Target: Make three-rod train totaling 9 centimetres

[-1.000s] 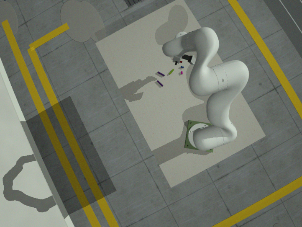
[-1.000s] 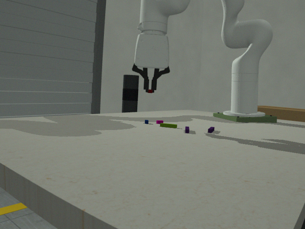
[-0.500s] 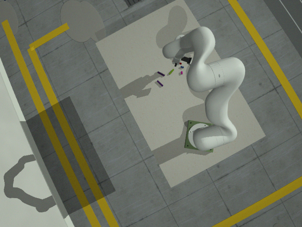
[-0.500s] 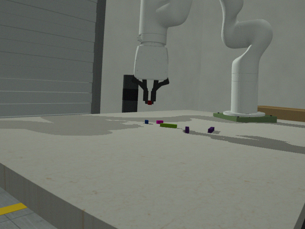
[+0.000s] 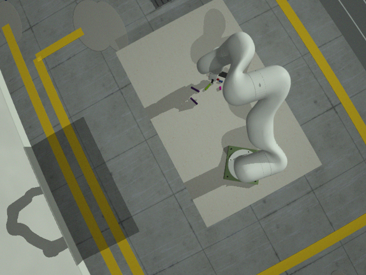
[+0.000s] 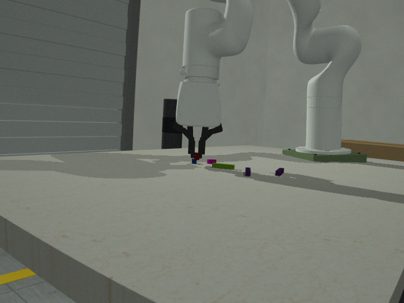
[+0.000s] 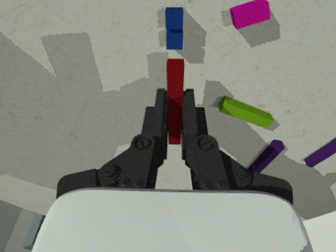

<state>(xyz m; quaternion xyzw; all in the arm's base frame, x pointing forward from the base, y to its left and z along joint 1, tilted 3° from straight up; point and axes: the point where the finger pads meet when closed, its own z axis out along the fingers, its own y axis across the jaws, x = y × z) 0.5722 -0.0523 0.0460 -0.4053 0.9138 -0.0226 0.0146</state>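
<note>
My hand is 30 mm past the lime rod, 60 mm to the right of it and 30 mm above it. From my hand the other things lie so: magenta rod 70 mm behind, 10 mm to the right, 30 mm below; then red rod 20 mm below.
</note>
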